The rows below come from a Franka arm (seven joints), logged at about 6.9 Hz.
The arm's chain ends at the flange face. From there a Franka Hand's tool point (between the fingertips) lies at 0.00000 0.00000 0.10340 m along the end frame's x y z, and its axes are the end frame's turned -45 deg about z.
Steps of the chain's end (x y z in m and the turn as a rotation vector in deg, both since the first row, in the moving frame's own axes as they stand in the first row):
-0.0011 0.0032 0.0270 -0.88 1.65 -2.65
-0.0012 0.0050 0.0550 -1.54 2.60 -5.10
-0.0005 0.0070 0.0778 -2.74 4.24 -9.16
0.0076 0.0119 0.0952 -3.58 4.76 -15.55
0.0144 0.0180 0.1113 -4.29 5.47 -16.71
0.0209 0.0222 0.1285 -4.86 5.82 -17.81
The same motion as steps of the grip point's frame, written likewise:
-0.0020 0.0047 0.0269 -1.79 0.54 -2.65
-0.0028 0.0079 0.0549 -2.93 0.75 -5.10
-0.0027 0.0133 0.0774 -4.94 1.06 -9.16
-0.0001 0.0241 0.0946 -5.90 0.83 -15.55
0.0007 0.0349 0.1105 -6.90 0.83 -16.71
0.0024 0.0437 0.1276 -7.55 0.68 -17.81

